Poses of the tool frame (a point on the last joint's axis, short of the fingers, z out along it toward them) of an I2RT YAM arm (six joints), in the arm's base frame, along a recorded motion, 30 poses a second.
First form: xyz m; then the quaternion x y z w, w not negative.
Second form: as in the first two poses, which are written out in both.
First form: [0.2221 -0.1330 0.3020 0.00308 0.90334 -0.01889 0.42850]
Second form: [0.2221 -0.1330 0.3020 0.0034 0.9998 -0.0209 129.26]
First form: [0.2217 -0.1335 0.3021 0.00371 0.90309 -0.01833 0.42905]
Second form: [0.2217 -0.1335 0.3021 0.0041 0.9998 -0.0203 129.19]
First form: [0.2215 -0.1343 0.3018 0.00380 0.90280 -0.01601 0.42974]
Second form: [0.2215 -0.1343 0.3018 0.0042 0.9998 -0.0177 129.10]
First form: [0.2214 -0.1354 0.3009 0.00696 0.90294 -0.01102 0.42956]
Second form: [0.2214 -0.1354 0.3009 0.0077 0.9999 -0.0122 129.12]
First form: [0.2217 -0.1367 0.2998 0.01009 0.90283 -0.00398 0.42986]
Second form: [0.2217 -0.1367 0.2998 0.0112 0.9999 -0.0044 129.08]
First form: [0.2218 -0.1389 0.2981 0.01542 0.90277 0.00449 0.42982]
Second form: [0.2218 -0.1389 0.2981 0.0171 0.9998 0.0050 129.09]
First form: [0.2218 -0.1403 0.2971 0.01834 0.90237 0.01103 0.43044]
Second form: [0.2218 -0.1403 0.2971 0.0203 0.9997 0.0122 129.01]
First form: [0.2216 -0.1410 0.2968 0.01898 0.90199 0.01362 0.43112]
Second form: [0.2216 -0.1410 0.2968 0.0210 0.9997 0.0151 128.92]
